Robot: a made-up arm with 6 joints.
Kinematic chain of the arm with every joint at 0, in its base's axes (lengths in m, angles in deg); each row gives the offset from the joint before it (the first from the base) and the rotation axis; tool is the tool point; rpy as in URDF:
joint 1: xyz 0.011 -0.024 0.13 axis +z
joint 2: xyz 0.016 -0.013 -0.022 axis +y
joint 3: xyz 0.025 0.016 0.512 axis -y
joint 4: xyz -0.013 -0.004 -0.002 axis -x
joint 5: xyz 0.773 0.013 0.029 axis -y
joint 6: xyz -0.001 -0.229 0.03 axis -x
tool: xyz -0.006 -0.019 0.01 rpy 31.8 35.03 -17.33
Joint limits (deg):
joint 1: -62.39..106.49
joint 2: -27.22..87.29
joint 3: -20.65..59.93
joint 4: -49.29..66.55
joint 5: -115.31..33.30
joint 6: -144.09..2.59
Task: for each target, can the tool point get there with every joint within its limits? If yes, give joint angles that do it. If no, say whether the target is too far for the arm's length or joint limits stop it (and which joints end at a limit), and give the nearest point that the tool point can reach.
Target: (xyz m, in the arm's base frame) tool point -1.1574 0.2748 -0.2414
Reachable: no: joint limits stop it (at a limit: joint 1, joint 3, joint 4, joint 6) | nearest point -0.1957 0.7807 -0.3645 | short by 1.094 m
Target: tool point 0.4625 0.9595 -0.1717
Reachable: yes | joints 77.09 59.45 11.21 13.77 -74.36 -48.82
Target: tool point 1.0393 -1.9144 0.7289
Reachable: no: too far | nearest point 0.6336 -1.1687 0.4821 | short by 0.884 m
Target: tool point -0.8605 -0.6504 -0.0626
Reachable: no: joint limits stop it (at a limit: joint 1, joint 3, joint 5) | nearest point 0.0171 -0.5333 -0.4450 | short by 0.964 m
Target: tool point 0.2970 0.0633 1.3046
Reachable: yes | joints 63.75 -17.66 39.35 12.73 -15.27 -14.54
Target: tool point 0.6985 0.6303 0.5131
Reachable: yes | joints 52.35 14.83 -5.36 42.19 16.86 -65.62
